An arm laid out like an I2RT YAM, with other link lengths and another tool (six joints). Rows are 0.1 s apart.
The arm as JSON. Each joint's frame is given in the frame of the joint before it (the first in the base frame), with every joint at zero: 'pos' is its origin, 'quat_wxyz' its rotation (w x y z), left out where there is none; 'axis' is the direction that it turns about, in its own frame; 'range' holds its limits. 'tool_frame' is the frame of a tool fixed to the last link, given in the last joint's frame.
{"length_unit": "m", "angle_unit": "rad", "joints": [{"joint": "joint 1", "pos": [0.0, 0.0, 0.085], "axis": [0.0, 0.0, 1.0], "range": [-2.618, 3.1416]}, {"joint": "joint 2", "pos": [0.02, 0.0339, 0.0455], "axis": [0.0, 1.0, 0.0], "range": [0.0, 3.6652]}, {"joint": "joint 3", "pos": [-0.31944, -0.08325, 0.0], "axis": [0.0, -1.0, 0.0], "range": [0.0, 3.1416]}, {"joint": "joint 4", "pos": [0.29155, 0.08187, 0.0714], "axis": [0.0, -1.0, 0.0], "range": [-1.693, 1.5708]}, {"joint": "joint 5", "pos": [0.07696, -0.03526, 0.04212], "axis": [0.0, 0.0, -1.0], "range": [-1.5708, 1.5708]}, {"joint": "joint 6", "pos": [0.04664, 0.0, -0.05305], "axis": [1.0, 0.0, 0.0], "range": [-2.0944, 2.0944]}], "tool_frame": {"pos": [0.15, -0.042, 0.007], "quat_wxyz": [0.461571, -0.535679, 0.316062, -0.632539]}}
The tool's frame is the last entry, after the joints.
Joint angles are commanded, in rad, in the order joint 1, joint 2, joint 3, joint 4, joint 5, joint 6. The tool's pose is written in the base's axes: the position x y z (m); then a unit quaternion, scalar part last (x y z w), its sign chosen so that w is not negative. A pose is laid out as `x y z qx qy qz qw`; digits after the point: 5 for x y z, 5 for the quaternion.
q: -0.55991, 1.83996, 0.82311, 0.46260, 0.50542, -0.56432
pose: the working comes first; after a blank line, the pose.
Where each joint sits with the arm in this pose, in the base's axes (m; each line is computed from the numbers above, not from the rounded line before):
joint 1: 0.0000 0.0000 0.0850
joint 2: 0.0350 0.0181 0.1305
joint 3: 0.0627 -0.0976 0.4384
joint 4: 0.2876 -0.1419 0.2280
joint 5: 0.3431 -0.2183 0.2234
joint 6: 0.3368 -0.2410 0.1568
the tool: 0.3797 -0.3864 0.1199

0.37966 -0.38636 0.11992 0.65857 -0.50532 0.54319 0.12605
